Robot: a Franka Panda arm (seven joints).
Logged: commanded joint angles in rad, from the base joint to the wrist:
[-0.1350 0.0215 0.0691 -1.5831 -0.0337 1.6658 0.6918]
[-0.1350 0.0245 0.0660 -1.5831 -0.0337 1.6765 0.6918]
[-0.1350 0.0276 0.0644 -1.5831 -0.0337 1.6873 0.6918]
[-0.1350 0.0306 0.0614 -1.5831 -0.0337 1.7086 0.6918]
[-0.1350 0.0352 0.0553 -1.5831 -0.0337 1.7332 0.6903]
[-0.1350 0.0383 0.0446 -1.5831 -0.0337 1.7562 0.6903]
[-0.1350 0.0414 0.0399 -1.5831 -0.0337 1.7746 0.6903]
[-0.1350 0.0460 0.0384 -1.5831 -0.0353 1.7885 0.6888]
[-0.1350 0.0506 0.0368 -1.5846 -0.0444 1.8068 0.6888]
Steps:
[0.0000 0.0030 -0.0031 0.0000 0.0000 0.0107 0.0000]
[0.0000 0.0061 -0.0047 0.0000 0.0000 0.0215 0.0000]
[0.0000 0.0091 -0.0077 0.0000 0.0000 0.0428 0.0000]
[0.0000 0.0137 -0.0138 0.0000 0.0000 0.0674 -0.0015]
[0.0000 0.0168 -0.0245 0.0000 0.0000 0.0904 -0.0015]
[0.0000 0.0199 -0.0292 0.0000 0.0000 0.1088 -0.0015]
[0.0000 0.0245 -0.0307 0.0000 -0.0016 0.1227 -0.0030]
[0.0000 0.0291 -0.0323 -0.0015 -0.0107 0.1410 -0.0030]

